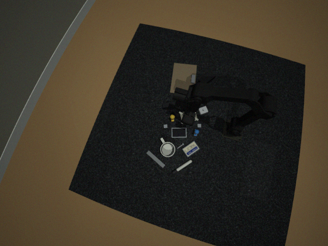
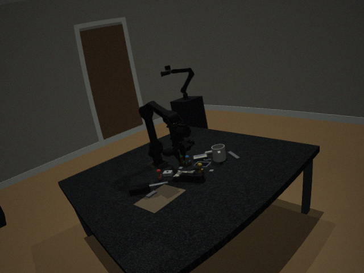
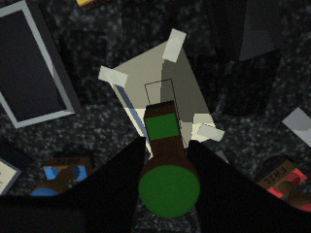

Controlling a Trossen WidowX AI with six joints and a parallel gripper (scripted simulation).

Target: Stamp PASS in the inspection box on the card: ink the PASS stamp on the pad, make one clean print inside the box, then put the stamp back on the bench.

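Now: gripper tip 8 cm above the cream card. Also, from my gripper tip: yellow-knob stamp: 9 cm ahead, 4 cm to the left, 6 cm below; then blue-knob stamp: 6 cm behind, 10 cm to the left, 6 cm below; then PASS stamp: 1 cm below.
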